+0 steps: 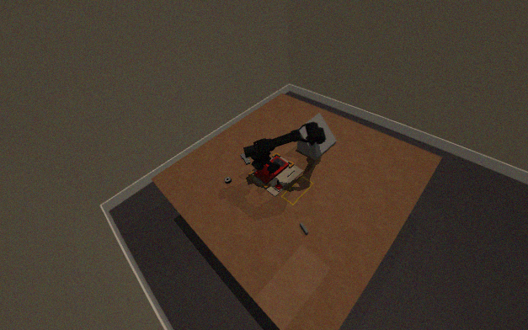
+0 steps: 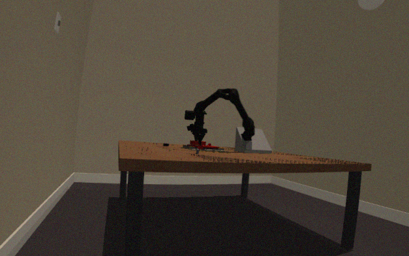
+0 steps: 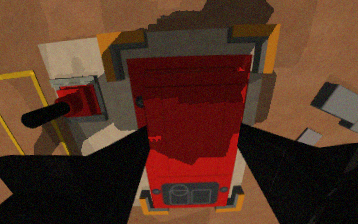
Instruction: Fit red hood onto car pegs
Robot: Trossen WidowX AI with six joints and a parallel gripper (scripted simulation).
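The red hood is 1 cm above my gripper tip. The rest, counted from my gripper tip: grey engine block: 1 cm to the left, 1 cm below; then grey jig: 3 cm to the left, 3 cm below, 3 cm behind.
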